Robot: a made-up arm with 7 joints. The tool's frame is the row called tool. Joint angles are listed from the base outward.
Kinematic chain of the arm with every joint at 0, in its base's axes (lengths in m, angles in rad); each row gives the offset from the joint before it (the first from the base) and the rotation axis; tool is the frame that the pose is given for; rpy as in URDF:
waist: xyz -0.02 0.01 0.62 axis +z
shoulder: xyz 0 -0.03 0.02 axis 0 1 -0.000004
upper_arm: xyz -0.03 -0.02 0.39 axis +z
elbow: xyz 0.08 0.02 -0.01 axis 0 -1 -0.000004
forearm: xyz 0.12 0.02 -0.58 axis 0 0.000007 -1
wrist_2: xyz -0.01 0.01 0.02 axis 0 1 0.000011
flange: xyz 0.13 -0.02 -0.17 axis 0 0.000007 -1
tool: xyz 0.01 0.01 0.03 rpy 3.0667 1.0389 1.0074
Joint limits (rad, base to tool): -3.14..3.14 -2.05..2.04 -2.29..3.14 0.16..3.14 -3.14..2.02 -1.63..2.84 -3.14..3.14
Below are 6 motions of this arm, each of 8 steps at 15 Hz.
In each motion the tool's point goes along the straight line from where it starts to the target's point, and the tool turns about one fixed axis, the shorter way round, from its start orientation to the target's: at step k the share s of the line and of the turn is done. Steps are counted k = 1, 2, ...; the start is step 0. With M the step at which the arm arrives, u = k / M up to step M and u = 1 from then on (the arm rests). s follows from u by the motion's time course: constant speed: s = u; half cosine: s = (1 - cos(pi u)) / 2; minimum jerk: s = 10 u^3 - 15 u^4 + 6 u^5.
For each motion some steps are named. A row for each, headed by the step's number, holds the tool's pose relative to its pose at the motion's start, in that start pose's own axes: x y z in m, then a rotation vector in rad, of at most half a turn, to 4 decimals.
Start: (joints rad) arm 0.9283 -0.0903 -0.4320 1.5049 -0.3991 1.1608 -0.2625
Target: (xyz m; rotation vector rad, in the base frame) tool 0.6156 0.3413 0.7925 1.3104 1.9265 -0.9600
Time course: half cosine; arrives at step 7
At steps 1, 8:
1: 0.0108 -0.0099 0.0002 0.0223 0.0160 -0.0303
8: 0.2178 -0.2009 0.0040 0.4513 0.3224 -0.6123

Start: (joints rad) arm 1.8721 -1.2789 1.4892 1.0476 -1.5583 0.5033 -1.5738
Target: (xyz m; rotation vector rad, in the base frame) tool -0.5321 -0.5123 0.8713 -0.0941 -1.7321 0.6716
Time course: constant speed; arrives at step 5
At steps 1, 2, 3, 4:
1: -0.0089 -0.0589 -0.0312 0.0378 0.0319 -0.0674
2: -0.0179 -0.1179 -0.0624 0.0756 0.0637 -0.1349
3: -0.0268 -0.1768 -0.0937 0.1133 0.0956 -0.2023
4: -0.0358 -0.2357 -0.1249 0.1511 0.1275 -0.2697

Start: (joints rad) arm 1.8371 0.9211 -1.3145 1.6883 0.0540 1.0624 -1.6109
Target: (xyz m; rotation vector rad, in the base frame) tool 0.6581 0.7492 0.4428 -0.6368 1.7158 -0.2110
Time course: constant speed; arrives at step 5
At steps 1, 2, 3, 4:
1: 0.0567 0.0364 -0.0004 -0.0346 0.0636 0.0142
2: 0.1133 0.0728 -0.0009 -0.0693 0.1271 0.0284
3: 0.1700 0.1093 -0.0013 -0.1039 0.1907 0.0426
4: 0.2266 0.1457 -0.0017 -0.1386 0.2543 0.0568

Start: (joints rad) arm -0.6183 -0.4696 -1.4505 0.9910 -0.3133 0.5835 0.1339
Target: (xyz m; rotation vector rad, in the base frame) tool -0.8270 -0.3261 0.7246 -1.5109 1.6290 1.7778
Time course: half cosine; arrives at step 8
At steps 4, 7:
4: -0.1884 0.0689 0.1746 -0.0442 -0.4067 0.1308
7: -0.3625 0.1326 0.3359 -0.0851 -0.7824 0.2517

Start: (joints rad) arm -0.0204 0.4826 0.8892 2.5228 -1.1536 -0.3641 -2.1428
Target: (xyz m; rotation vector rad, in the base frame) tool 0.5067 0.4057 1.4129 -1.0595 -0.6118 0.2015
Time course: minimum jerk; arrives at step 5
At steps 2, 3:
2: 0.0031 0.0496 -0.0125 -0.1390 -0.0023 0.0306
3: 0.0067 0.1066 -0.0268 -0.2989 -0.0050 0.0658

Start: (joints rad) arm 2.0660 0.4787 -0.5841 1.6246 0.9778 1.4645 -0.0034
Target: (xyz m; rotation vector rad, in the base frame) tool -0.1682 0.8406 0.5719 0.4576 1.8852 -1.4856
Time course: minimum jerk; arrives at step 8
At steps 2, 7, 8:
2: 0.0095 -0.0019 0.0164 0.0497 -0.0571 -0.0007
7: 0.0906 -0.0180 0.1557 0.4721 -0.5431 -0.0066
8: 0.0921 -0.0183 0.1583 0.4798 -0.5520 -0.0067

